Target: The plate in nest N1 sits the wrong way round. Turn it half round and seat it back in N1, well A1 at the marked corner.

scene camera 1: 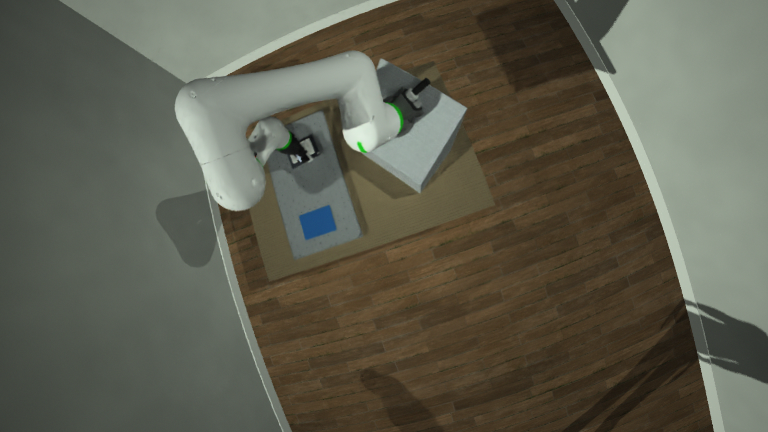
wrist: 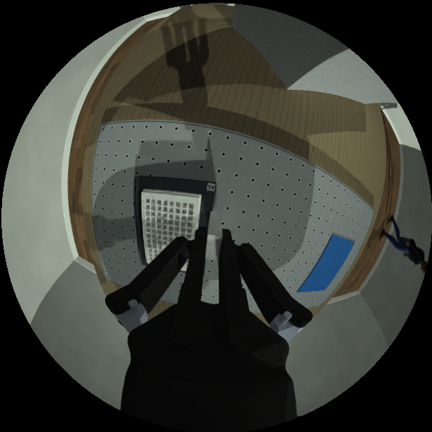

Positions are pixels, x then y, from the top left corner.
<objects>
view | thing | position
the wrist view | my gripper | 214,221
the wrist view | pale well plate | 166,214
</objects>
